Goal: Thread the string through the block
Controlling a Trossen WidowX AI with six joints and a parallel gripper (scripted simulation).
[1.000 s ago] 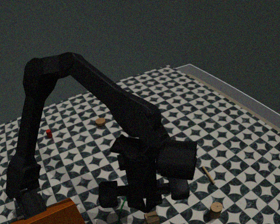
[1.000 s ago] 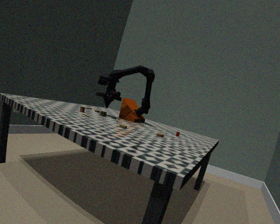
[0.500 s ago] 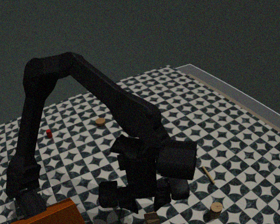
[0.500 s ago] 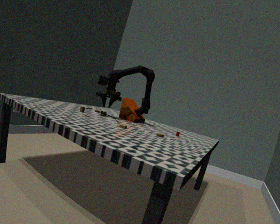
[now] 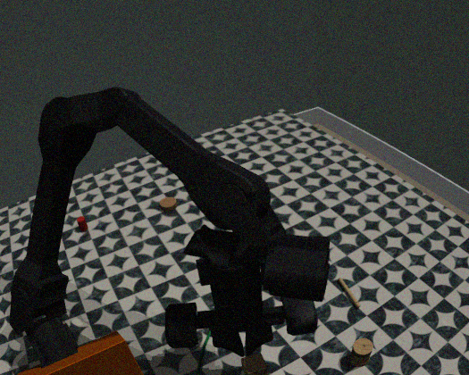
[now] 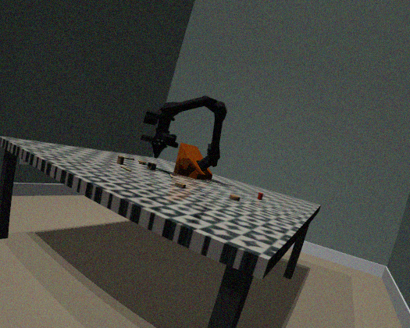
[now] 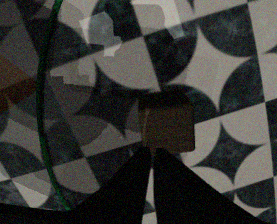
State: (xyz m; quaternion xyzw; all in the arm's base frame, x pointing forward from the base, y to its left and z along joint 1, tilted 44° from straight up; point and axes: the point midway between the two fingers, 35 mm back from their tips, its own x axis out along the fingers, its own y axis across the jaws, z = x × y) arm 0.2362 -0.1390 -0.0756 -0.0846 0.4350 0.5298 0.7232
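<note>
The tan wooden block is 40 mm below my gripper tip, 10 mm to the right of it and 10 mm ahead of it. Round my gripper tip: round wooden button (140 mm to the right, 100 mm behind, 50 mm below); then wooden cylinder (140 mm ahead, 100 mm to the right, 40 mm below); then thin wooden stick (120 mm to the left, 60 mm below, 30 mm ahead).
</note>
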